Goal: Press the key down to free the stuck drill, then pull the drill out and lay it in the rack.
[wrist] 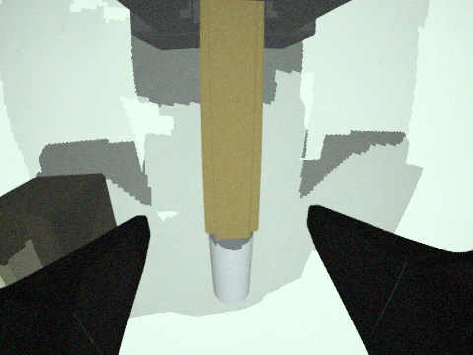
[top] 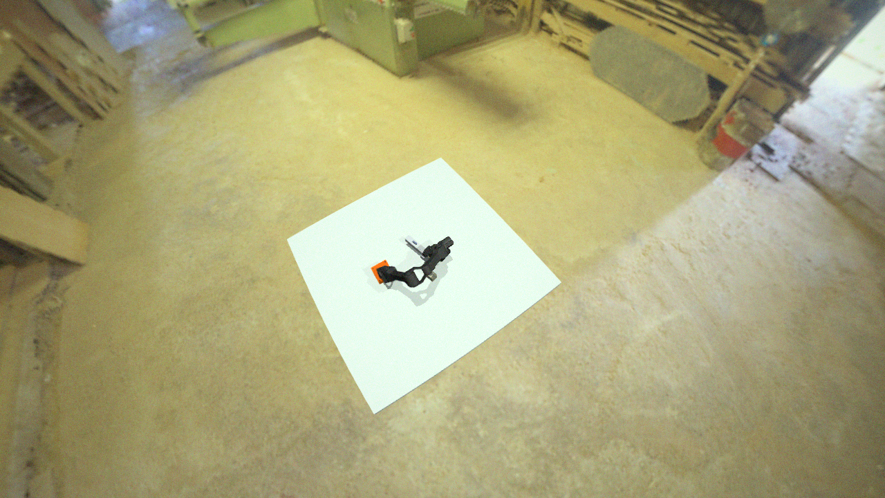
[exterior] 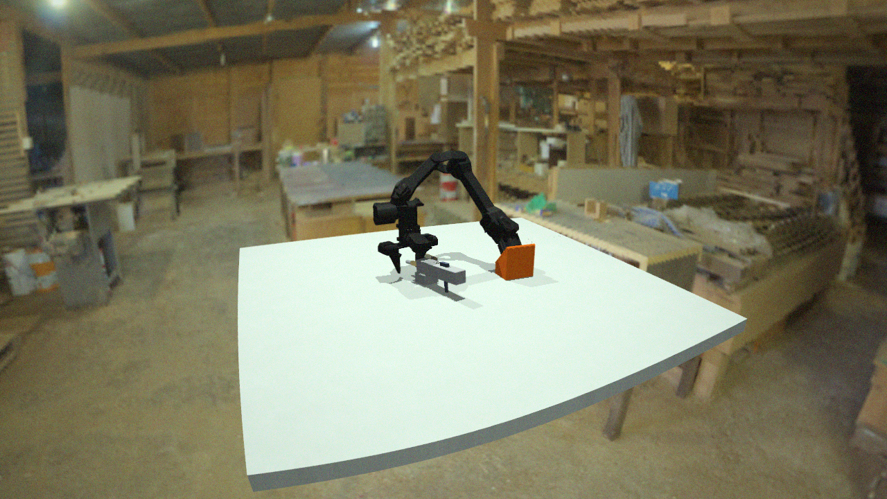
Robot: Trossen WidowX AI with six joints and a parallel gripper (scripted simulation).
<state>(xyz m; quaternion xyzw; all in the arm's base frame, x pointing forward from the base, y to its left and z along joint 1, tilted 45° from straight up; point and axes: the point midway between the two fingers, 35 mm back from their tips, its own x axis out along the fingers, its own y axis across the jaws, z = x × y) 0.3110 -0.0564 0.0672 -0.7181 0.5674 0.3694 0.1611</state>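
My gripper tip is now 50 mm to the right of the drill, 40 mm below it and 20 mm past it. The rest, counted from my gripper tip: grey block 140 mm to the left, 50 mm behind, 40 mm above; dark blue key 170 mm to the left, 60 mm behind, 40 mm above; tan stepped rack 70 mm behind, 40 mm to the right, 10 mm above.
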